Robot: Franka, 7 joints.
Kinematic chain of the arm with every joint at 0, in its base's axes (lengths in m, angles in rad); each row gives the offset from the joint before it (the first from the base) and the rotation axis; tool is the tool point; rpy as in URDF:
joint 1: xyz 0 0 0.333 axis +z
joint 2: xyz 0 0 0 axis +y
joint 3: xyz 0 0 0.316 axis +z
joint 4: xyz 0.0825 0 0 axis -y
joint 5: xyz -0.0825 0 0.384 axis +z
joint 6: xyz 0 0 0 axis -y
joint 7: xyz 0.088 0 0 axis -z
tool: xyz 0 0 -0.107 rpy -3.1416 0 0
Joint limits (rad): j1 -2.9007..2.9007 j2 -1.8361..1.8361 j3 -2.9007..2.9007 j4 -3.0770..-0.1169 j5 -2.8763..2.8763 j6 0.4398..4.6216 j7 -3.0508..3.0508
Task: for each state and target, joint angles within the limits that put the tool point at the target. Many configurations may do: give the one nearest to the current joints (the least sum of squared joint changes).
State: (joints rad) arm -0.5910 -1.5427 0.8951 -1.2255 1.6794 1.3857 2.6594
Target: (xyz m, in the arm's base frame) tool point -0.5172 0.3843 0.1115
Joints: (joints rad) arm 0.0755 -1.8361 1.4449 -1.2076 1.5696 0.8504 2.6594
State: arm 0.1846 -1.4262 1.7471 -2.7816 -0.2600 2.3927 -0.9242
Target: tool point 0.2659 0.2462 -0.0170
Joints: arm -0.5381 -1.8361 2.3715 -2.4095 -0.2733 2.5664 -0.9242
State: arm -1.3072 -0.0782 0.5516 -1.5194 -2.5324 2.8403 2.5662
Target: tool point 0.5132 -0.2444 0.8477
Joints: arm -1.1617 0.0194 0.6920 -1.2666 -2.5083 2.7091 2.5662
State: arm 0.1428 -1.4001 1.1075 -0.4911 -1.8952 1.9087 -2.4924
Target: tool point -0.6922 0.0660 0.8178
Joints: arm 0.1648 -1.1512 1.0415 -0.5061 -1.9192 2.0118 -2.4924
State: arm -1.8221 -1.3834 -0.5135 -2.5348 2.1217 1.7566 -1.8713
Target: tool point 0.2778 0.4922 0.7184
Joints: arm -2.5244 -1.8361 -0.6170 -1.7480 2.2348 1.3676 -1.8713
